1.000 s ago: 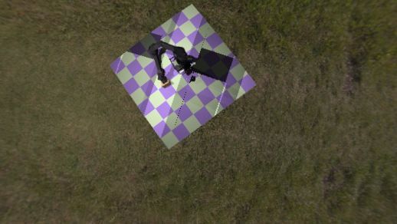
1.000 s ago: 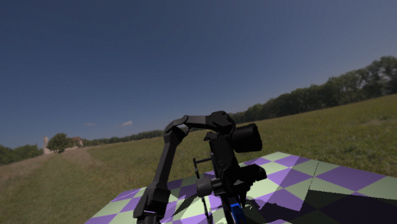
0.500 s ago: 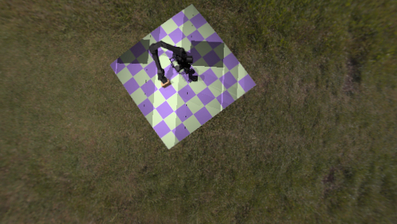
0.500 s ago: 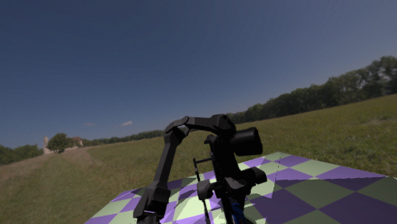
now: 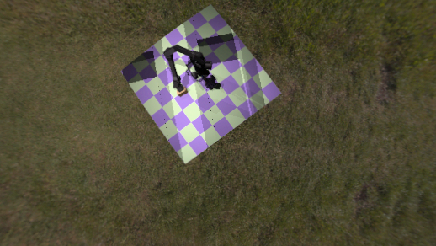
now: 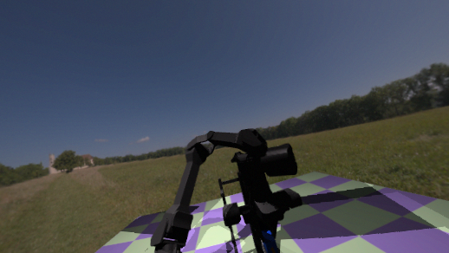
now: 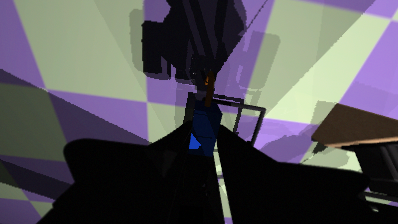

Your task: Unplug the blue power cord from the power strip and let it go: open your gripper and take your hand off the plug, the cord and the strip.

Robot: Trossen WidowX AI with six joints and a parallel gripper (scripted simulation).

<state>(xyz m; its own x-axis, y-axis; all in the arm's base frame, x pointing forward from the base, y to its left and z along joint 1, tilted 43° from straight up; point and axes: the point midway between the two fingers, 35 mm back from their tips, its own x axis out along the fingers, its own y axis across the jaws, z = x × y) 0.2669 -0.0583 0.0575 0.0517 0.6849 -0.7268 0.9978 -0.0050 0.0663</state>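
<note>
The blue plug is 2 cm to the left of my gripper tip.
</note>
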